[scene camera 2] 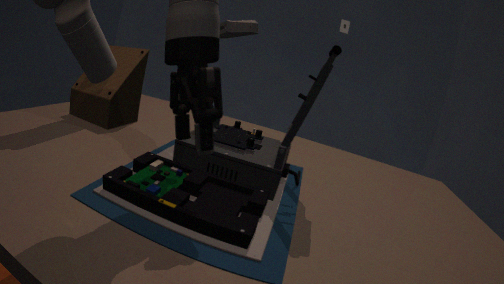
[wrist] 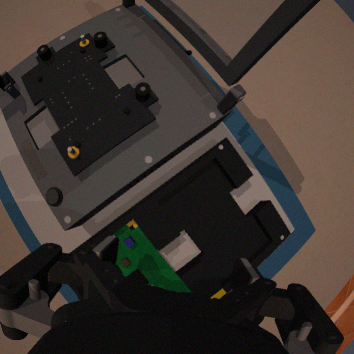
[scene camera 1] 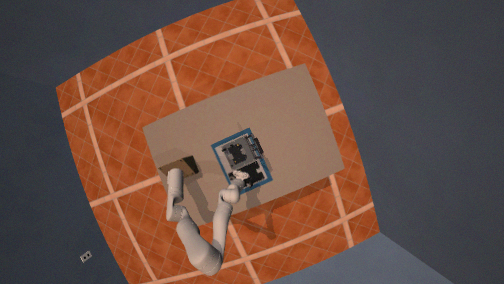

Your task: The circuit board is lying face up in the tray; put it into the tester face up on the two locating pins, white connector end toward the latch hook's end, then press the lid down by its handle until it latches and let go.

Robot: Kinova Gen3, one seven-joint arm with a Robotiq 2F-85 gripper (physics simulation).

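Places are measured from the arm's base along level axes (x ahead, y up, z right), in metres.
Where they show: gripper, fingertip midpoint: (scene camera 2: 192,145) (wrist: 175,261); arm's base, origin of the base link: (scene camera 2: 102,71) (scene camera 1: 176,172).
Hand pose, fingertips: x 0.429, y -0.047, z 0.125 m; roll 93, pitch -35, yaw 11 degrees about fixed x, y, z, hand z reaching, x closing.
Each offset is from my fingertips to the top centre of the thing. "pt": to the spot under its first point. Level surfaces: height alone.
The green circuit board @(dx -0.042, dy -0.055, dz +0.023 m) (scene camera 2: 150,179) (wrist: 150,262) lies face up in the left part of the black tray (scene camera 2: 215,225) (wrist: 190,190). Its white connector @(dx -0.071, dy -0.055, dz -0.008 m) (scene camera 2: 156,163) shows in scene camera 2. My gripper (scene camera 2: 193,136) (wrist: 175,261) is open and empty, pointing down above the tray. It covers part of the board in the wrist view. The grey tester @(pt dx +0.023, dy -0.014, dz -0.129 m) (scene camera 1: 243,156) (scene camera 2: 245,167) (wrist: 175,125) stands behind the tray, with brass locating pins (wrist: 73,152) (wrist: 84,43) on its black nest. Its lid (scene camera 2: 310,100) (wrist: 265,40) is raised, with the handle @(dx +0.138, dy +0.195, dz -0.139 m) (scene camera 2: 336,50) on top. The latch hook @(pt dx -0.074, dy -0.001, dz -0.192 m) (wrist: 9,84) is at the far-left edge.
A blue mat @(dy -0.081 m) (scene camera 2: 289,240) (wrist: 295,220) and a white sheet @(pt dx +0.137, dy -0.077, dz +0.012 m) (scene camera 2: 267,235) lie under tray and tester. A wooden block (scene camera 1: 190,165) (scene camera 2: 90,107) stands left, carrying the arm's base. The raised lid slants up at the tester's right side.
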